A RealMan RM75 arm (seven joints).
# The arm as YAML. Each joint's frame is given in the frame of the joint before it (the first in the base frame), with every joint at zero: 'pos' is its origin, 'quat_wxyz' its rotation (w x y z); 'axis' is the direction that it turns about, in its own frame. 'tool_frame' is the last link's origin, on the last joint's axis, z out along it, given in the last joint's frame.
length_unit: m
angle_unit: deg
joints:
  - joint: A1
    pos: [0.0, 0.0, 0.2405]
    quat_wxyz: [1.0, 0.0, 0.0, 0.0]
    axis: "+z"
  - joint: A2
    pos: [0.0, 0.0, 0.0]
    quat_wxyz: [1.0, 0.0, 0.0, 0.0]
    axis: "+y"
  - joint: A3
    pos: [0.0, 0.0, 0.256]
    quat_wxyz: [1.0, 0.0, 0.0, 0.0]
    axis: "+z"
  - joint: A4
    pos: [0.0, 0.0, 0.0]
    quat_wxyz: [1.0, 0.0, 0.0, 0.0]
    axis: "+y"
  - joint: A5
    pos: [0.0, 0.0, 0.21]
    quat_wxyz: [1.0, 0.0, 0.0, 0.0]
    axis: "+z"
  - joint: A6
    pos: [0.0, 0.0, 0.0]
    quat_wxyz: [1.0, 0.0, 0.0, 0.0]
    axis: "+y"
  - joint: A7
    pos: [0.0, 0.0, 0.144]
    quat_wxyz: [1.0, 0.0, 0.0, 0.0]
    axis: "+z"
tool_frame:
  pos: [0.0, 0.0, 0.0]
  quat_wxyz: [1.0, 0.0, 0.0, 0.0]
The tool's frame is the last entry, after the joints.
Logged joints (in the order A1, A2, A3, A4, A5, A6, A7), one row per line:
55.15 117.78 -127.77 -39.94 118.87 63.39 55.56
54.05 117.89 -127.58 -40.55 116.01 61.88 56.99
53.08 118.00 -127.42 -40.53 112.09 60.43 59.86
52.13 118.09 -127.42 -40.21 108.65 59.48 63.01
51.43 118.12 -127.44 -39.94 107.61 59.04 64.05
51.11 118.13 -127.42 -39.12 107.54 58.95 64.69
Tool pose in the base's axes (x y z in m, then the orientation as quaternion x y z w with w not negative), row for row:
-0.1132 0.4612 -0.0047 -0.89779 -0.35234 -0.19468 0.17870
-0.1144 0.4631 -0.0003 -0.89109 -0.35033 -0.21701 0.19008
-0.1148 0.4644 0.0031 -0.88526 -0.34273 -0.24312 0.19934
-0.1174 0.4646 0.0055 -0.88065 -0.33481 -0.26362 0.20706
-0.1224 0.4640 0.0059 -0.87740 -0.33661 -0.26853 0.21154
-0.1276 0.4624 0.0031 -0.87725 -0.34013 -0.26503 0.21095
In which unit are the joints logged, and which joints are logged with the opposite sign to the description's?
The joints are logged in degrees. Opposite sign: A1, A2, A6.
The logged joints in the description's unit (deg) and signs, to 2 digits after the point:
-55.15 -117.78 -127.77 -39.94 118.87 -63.39 55.56
-54.05 -117.89 -127.58 -40.55 116.01 -61.88 56.99
-53.08 -118.00 -127.42 -40.53 112.09 -60.43 59.86
-52.13 -118.09 -127.42 -40.21 108.65 -59.48 63.01
-51.43 -118.12 -127.44 -39.94 107.61 -59.04 64.05
-51.11 -118.13 -127.42 -39.12 107.54 -58.95 64.69

